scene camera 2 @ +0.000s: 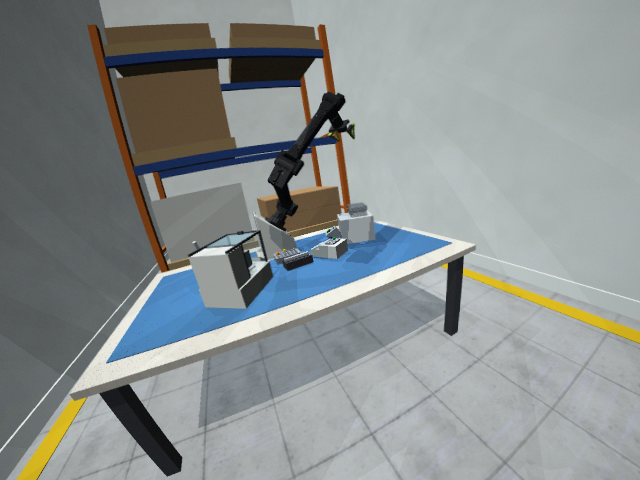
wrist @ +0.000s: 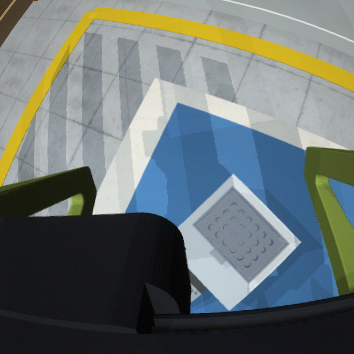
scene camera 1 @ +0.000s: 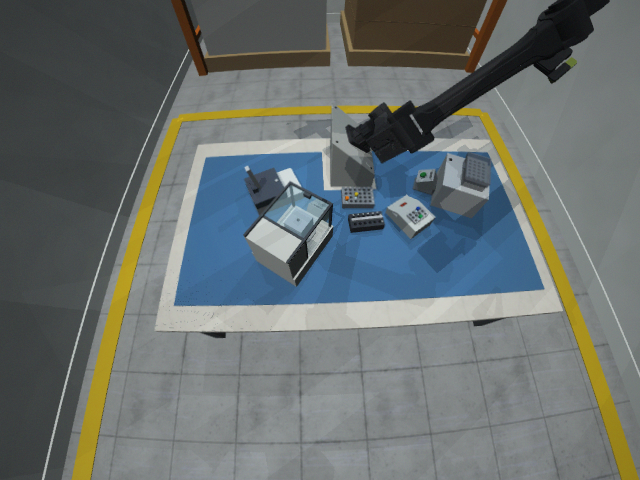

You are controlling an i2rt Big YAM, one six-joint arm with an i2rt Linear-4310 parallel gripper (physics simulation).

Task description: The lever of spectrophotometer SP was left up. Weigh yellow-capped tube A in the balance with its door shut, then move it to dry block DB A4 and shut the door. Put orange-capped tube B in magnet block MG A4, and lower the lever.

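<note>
Yellow-capped tube A (scene camera 1: pixel 356 193) (scene camera 2: pixel 284 251) and orange-capped tube B (scene camera 1: pixel 346 198) (scene camera 2: pixel 277 254) stand in the grey rack (scene camera 1: pixel 357 205). The black magnet block (scene camera 1: pixel 366 222) (scene camera 2: pixel 298 261) lies in front of it. The balance (scene camera 1: pixel 273 240) (scene camera 2: pixel 214 279) has a glass top, and its side facing the rack looks open. A dark device (scene camera 1: pixel 266 192) behind it has an upright white-tipped lever (scene camera 1: pixel 251 176) (scene camera 2: pixel 194 244). A white box (scene camera 1: pixel 460 198) (scene camera 2: pixel 356 228) (wrist: pixel 215 280) bears a grey part with round wells; its label is unreadable. My gripper (scene camera 2: pixel 342 132) (wrist: pixel 197 169) is open and empty, high above the table's right side.
A white keypad device (scene camera 1: pixel 410 217) (scene camera 2: pixel 329 249) stands right of the magnet block. A small green-button box (scene camera 1: pixel 425 179) is beside the white box. A grey slanted panel (scene camera 1: pixel 347 162) (scene camera 2: pixel 273 235) rises behind the rack near the arm's base. Orange-posted shelving (scene camera 2: pixel 116 136) stands behind the table.
</note>
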